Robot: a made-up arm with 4 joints.
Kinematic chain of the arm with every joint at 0, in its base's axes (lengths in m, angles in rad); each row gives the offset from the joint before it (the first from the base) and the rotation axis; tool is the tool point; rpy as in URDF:
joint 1: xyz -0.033 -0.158 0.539 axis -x
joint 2: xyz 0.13 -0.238 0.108 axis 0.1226 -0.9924 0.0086
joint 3: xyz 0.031 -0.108 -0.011 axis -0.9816 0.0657 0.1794
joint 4: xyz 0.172 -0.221 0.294 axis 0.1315 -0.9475 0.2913
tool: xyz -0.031 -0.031 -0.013 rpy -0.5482 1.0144 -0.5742
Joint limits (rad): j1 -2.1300..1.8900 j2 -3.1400..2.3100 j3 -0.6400..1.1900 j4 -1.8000..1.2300
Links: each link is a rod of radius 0.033 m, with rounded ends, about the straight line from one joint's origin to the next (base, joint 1, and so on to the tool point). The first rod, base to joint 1, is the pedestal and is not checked.
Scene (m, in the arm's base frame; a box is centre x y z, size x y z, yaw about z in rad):
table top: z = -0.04
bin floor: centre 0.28 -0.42 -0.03 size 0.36 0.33 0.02 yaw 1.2
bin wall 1: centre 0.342 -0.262 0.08 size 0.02 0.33 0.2 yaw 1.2
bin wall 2: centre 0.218 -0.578 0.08 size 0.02 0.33 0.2 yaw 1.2
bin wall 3: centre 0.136 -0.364 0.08 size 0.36 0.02 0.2 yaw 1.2
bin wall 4: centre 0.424 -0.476 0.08 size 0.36 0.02 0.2 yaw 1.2
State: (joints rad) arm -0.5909 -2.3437 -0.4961 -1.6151
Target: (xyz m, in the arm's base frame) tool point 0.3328 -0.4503 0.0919
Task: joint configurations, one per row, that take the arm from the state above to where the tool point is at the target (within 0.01 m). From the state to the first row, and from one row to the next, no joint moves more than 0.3 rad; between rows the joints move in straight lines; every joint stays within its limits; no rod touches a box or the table.
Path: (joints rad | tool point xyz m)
1: -0.4319 -2.0828 -0.4761 -1.5762 | 0.2688 -0.7875 0.1898
2: -0.2729 -1.8219 -0.4560 -1.5374 | 0.3128 -0.8338 0.3274
3: -0.1139 -1.5610 -0.4360 -1.4985 | 0.3473 -0.8548 0.4818
4: -0.1512 -1.6579 -0.1447 -1.5267 | 0.4166 -0.7603 0.4102
5: -0.1885 -1.7549 0.1467 -1.5549 | 0.4468 -0.6404 0.3387
6: -0.2257 -1.8518 0.4380 -1.5831 | 0.4339 -0.5066 0.2808
7: -0.2630 -1.9487 0.7293 -1.6112 | 0.3798 -0.3724 0.2483
8: -0.3961 -2.0629 0.5003 -1.6039 | 0.3644 -0.4164 0.1706
9: -0.5292 -2.1770 0.2713 -1.5965 | 0.3328 -0.4503 0.0919

